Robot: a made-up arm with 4 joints. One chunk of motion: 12 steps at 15 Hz.
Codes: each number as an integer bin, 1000 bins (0 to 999) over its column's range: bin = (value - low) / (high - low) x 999, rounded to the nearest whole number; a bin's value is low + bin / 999 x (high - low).
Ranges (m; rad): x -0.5..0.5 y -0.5..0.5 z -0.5..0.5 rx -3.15..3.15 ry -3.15..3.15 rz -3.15..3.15
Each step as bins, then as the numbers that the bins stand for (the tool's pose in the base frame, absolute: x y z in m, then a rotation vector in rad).
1 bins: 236 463 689 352 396 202
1 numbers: -0.2638 -0.0365 0.1897 -0.9302 -0.6527 -1.8761
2 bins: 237 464 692 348 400 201
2 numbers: -0.2628 -0.0355 0.1927 -0.9554 -0.6275 -1.8824
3 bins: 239 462 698 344 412 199
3 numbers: -0.2608 -0.0375 0.1987 -0.9806 -0.5518 -1.8950
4 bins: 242 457 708 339 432 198
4 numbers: -0.2578 -0.0425 0.2087 -1.0122 -0.4257 -1.9014
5 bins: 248 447 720 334 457 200
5 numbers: -0.2518 -0.0526 0.2207 -1.0437 -0.2680 -1.8887
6 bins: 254 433 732 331 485 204
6 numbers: -0.2457 -0.0666 0.2327 -1.0626 -0.0914 -1.8635
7 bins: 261 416 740 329 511 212
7 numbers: -0.2387 -0.0836 0.2407 -1.0752 0.0725 -1.8131
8 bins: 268 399 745 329 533 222
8 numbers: -0.2317 -0.1006 0.2457 -1.0752 0.2113 -1.7500
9 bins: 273 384 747 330 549 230
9 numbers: -0.2267 -0.1156 0.2477 -1.0689 0.3122 -1.6995
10 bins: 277 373 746 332 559 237
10 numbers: -0.2227 -0.1266 0.2467 -1.0563 0.3752 -1.6554
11 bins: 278 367 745 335 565 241
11 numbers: -0.2217 -0.1326 0.2457 -1.0374 0.4131 -1.6302
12 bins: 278 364 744 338 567 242
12 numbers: -0.2217 -0.1356 0.2447 -1.0185 0.4257 -1.6239
